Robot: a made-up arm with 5 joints.
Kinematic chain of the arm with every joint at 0, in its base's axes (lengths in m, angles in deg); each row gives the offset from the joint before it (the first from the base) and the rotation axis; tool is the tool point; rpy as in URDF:
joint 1: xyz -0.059 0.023 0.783 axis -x
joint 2: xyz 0.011 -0.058 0 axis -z
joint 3: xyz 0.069 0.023 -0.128 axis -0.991 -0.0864 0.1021
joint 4: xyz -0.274 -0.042 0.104 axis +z
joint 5: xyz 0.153 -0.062 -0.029 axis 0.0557 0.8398 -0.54
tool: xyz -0.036 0.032 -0.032 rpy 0 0 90
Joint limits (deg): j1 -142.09..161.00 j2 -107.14..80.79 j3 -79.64..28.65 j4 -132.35..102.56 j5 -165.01..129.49
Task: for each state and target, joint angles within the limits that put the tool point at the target. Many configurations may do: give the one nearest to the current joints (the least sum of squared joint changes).
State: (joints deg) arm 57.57 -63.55 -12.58 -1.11 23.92
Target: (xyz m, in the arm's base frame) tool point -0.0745 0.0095 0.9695
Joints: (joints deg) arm 106.57 -42.22 2.60 -16.10 26.69
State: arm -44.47 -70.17 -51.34 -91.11 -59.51
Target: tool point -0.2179 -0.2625 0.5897
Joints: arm -2.98 -29.00 -31.35 -92.19 -43.27
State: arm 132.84 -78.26 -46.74 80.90 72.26
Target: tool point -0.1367 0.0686 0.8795
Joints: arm 122.74 -46.54 -35.05 47.20 86.74
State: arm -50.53 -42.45 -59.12 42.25 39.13
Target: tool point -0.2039 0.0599 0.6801
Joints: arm -87.42 -40.51 -20.59 72.14 29.58
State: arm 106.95 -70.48 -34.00 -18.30 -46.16
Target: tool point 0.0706 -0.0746 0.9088
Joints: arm 99.63 -106.90 -5.44 -14.78 -53.62
